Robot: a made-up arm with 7 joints. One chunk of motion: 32 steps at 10 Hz.
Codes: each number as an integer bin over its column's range. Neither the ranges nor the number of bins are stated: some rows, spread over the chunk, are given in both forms.
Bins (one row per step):
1: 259 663 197 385 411 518 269
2: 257 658 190 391 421 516 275
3: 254 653 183 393 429 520 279
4: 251 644 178 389 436 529 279
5: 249 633 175 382 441 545 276
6: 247 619 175 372 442 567 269
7: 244 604 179 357 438 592 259
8: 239 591 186 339 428 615 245
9: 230 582 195 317 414 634 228
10: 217 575 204 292 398 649 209
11: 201 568 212 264 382 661 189
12: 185 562 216 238 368 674 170
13: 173 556 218 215 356 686 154
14: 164 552 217 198 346 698 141
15: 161 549 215 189 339 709 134
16: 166 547 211 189 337 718 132
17: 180 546 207 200 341 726 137
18: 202 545 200 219 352 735 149
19: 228 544 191 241 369 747 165
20: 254 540 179 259 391 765 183
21: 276 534 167 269 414 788 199
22: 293 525 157 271 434 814 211
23: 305 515 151 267 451 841 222
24: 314 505 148 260 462 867 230
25: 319 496 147 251 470 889 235
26: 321 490 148 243 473 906 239
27: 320 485 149 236 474 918 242
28: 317 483 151 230 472 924 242
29: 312 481 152 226 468 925 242
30: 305 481 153 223 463 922 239
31: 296 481 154 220 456 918 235
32: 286 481 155 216 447 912 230
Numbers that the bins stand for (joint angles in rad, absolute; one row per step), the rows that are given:
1: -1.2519 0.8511 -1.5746 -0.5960 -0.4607 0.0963 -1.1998
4: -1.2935 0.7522 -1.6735 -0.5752 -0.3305 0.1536 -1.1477
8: -1.3560 0.4763 -1.6318 -0.8354 -0.3722 0.6012 -1.3247
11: -1.5538 0.3566 -1.4965 -1.2258 -0.6116 0.8406 -1.6162
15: -1.7620 0.2577 -1.4809 -1.6162 -0.8354 1.0905 -1.9025
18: -1.5485 0.2368 -1.5590 -1.4601 -0.7678 1.2258 -1.8244
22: -1.0749 0.1327 -1.7828 -1.1894 -0.3409 1.6370 -1.5017
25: -0.9395 -0.0182 -1.8348 -1.2935 -0.1536 2.0274 -1.3768
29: -0.9760 -0.0963 -1.8088 -1.4236 -0.1640 2.2148 -1.3403
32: -1.1113 -0.0963 -1.7932 -1.4757 -0.2733 2.1471 -1.4028
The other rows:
2: -1.2623 0.8250 -1.6110 -0.5648 -0.4086 0.0859 -1.1686
3: -1.2779 0.7990 -1.6474 -0.5544 -0.3670 0.1067 -1.1477
5: -1.3039 0.6949 -1.6891 -0.6116 -0.3045 0.2368 -1.1634
6: -1.3143 0.6220 -1.6891 -0.6637 -0.2993 0.3514 -1.1998
7: -1.3299 0.5439 -1.6683 -0.7417 -0.3201 0.4815 -1.2519
9: -1.4028 0.4294 -1.5850 -0.9499 -0.4450 0.7001 -1.4132
10: -1.4705 0.3930 -1.5381 -1.0801 -0.5283 0.7782 -1.5121
12: -1.6370 0.3253 -1.4757 -1.3612 -0.6845 0.9083 -1.7151
13: -1.6995 0.2941 -1.4653 -1.4809 -0.7469 0.9708 -1.7984
14: -1.7463 0.2733 -1.4705 -1.5694 -0.7990 1.0332 -1.8661
16: -1.7359 0.2472 -1.5017 -1.6162 -0.8458 1.1373 -1.9129
17: -1.6631 0.2420 -1.5225 -1.5590 -0.8250 1.1790 -1.8869
19: -1.4132 0.2316 -1.6058 -1.3455 -0.6793 1.2883 -1.7411
20: -1.2779 0.2108 -1.6683 -1.2519 -0.5648 1.3820 -1.6474
21: -1.1634 0.1796 -1.7307 -1.1998 -0.4450 1.5017 -1.5642
23: -1.0124 0.0807 -1.8140 -1.2102 -0.2525 1.7776 -1.4444
24: -0.9656 0.0286 -1.8296 -1.2466 -0.1952 1.9129 -1.4028
26: -0.9291 -0.0494 -1.8296 -1.3351 -0.1379 2.1159 -1.3560
27: -0.9343 -0.0755 -1.8244 -1.3716 -0.1327 2.1784 -1.3403
28: -0.9499 -0.0859 -1.8140 -1.4028 -0.1431 2.2096 -1.3403
30: -1.0124 -0.0963 -1.8036 -1.4392 -0.1900 2.1992 -1.3560
31: -1.0593 -0.0963 -1.7984 -1.4549 -0.2264 2.1784 -1.3768

